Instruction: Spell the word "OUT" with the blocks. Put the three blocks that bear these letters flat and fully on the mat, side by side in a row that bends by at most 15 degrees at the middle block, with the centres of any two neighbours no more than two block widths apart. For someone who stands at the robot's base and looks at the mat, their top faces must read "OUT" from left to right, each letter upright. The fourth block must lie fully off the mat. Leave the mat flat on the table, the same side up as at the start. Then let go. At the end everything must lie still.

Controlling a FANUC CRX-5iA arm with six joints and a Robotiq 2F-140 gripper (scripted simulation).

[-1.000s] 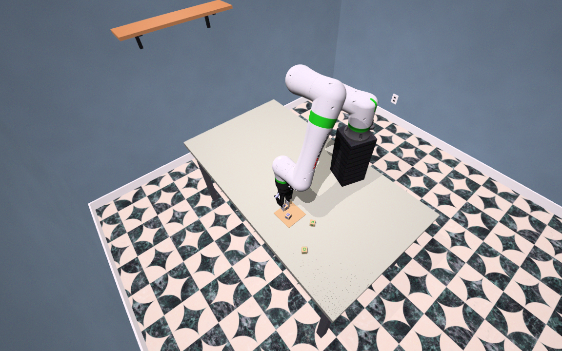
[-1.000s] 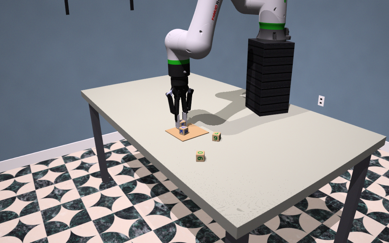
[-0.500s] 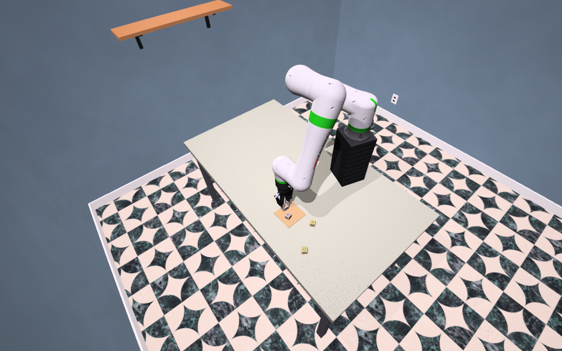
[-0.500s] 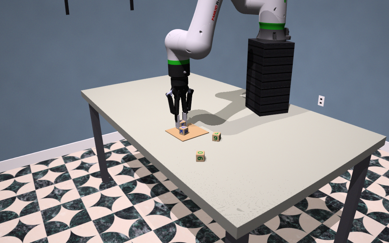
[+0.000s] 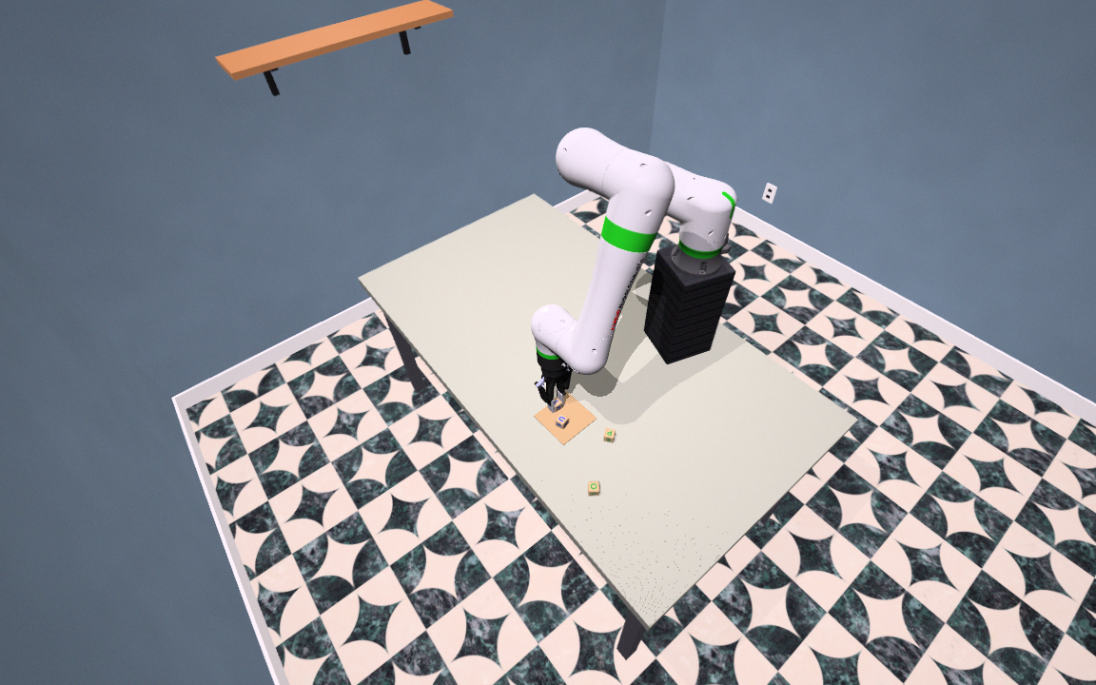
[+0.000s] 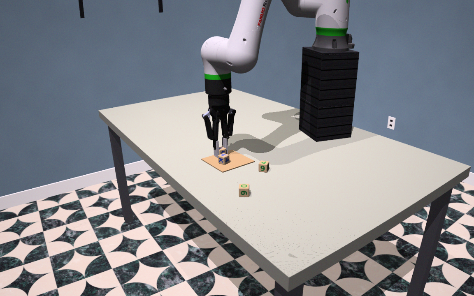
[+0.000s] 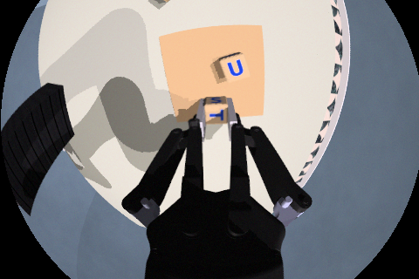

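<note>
The tan mat lies 5 cm to the left of my hand, 4 cm below it and 1 cm ahead of it. Also, from my hand: wooden block (27 cm to the left, 14 cm ahead, 2 cm below).
</note>
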